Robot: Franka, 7 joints.
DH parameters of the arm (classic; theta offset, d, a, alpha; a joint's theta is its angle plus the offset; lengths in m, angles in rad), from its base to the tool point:
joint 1: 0 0.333 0 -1.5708
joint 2: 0 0 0 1.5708
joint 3: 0 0.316 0.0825 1.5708
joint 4: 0 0 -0.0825 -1.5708
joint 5: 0 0.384 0 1.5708
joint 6: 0 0 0.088 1.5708
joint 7: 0 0.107 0 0
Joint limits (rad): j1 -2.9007..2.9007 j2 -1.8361..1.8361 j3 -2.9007..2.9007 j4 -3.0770..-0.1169 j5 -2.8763..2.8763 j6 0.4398..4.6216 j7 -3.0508..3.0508
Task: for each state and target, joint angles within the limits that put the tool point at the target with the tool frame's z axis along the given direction. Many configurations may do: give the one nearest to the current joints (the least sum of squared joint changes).
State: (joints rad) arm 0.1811 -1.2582 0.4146 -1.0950 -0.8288 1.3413 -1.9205
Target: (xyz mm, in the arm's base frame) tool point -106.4 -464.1 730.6 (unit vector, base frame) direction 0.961 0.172 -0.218
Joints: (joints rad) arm 0.8483 -1.8120 -0.2735 -1.5704 -0.7860 1.3532 -1.9205
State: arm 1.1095 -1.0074 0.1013 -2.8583 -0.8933 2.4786 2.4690
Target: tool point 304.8 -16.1 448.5 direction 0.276 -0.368 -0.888
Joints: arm 0.4769 -0.9608 -0.3959 -2.8071 -0.8344 1.9711 2.4690
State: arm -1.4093 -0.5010 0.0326 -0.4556 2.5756 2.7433 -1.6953
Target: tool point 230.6 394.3 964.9 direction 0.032 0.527 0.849
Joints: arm -2.3598 -0.7589 -0.2232 -0.1211 2.3230 3.5303 -1.6953
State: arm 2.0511 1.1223 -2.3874 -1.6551 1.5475 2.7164 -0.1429
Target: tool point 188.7 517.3 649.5 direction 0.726 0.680 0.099
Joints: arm 2.4576 1.4286 -2.0098 -1.8692 2.0543 2.7799 -0.1429
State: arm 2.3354 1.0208 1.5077 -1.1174 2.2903 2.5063 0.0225
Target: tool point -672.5 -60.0 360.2 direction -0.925 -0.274 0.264
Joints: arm 2.1324 1.1557 1.4157 -1.7556 2.6370 2.5284 0.0225
